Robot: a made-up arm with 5 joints.
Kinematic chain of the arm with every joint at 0, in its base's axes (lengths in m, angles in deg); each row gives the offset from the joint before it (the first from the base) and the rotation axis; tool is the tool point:
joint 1: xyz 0 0 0.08 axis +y
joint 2: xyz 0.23 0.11 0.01 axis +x
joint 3: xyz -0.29 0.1 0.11 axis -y
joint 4: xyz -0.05 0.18 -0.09 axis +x
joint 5: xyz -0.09 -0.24 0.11 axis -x
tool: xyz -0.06 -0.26 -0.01
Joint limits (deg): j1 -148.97..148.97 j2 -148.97..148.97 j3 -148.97..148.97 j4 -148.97..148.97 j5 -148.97..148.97
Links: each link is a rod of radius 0.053 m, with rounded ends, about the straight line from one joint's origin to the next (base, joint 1, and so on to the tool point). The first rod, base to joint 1, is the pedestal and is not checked.
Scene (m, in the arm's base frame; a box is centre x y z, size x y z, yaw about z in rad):
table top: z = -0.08
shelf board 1: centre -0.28 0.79 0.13 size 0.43 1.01 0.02 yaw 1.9
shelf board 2: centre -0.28 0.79 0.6 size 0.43 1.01 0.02 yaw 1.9
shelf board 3: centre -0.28 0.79 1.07 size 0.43 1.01 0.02 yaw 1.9
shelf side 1: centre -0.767 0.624 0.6 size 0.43 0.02 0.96 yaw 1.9
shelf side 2: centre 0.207 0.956 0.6 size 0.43 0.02 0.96 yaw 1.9
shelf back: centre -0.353 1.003 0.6 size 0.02 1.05 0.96 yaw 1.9
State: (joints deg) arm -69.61 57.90 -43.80 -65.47 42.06
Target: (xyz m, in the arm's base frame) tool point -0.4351 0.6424 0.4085
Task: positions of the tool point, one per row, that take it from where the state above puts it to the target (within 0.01 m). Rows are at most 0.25 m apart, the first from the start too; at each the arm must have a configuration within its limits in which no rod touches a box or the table.
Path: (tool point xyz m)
1: -0.5940 0.0211 0.4343
2: -0.5963 0.2375 0.4656
3: -0.5404 0.4518 0.4584
4: -0.4350 0.6425 0.4085

